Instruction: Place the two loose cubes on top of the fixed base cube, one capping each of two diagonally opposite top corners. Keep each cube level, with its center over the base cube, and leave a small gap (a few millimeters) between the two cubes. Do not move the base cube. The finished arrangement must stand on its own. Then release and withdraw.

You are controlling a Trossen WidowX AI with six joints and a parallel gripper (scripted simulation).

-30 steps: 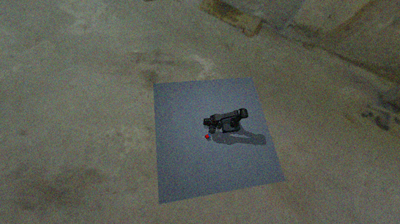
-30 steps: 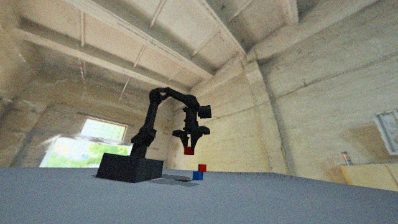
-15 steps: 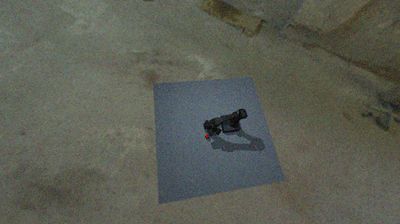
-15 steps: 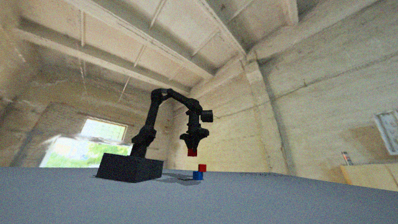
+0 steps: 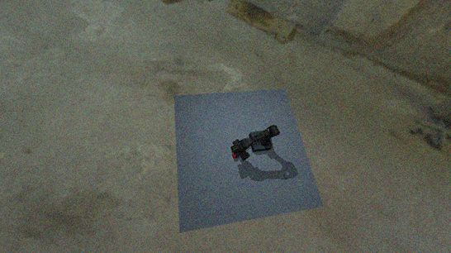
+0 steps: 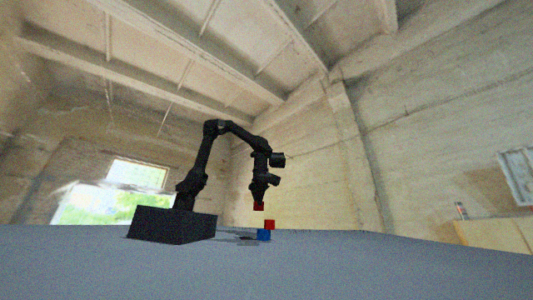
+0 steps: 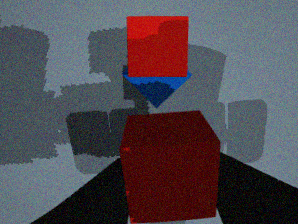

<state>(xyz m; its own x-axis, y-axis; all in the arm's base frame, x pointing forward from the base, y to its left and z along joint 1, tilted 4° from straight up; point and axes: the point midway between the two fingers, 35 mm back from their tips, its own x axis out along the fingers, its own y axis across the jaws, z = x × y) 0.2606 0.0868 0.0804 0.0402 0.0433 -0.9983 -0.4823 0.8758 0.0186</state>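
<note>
The blue cube lies 10 cm below my gripper tip, 2 cm ahead of it and 1 cm to the left of it.
</note>
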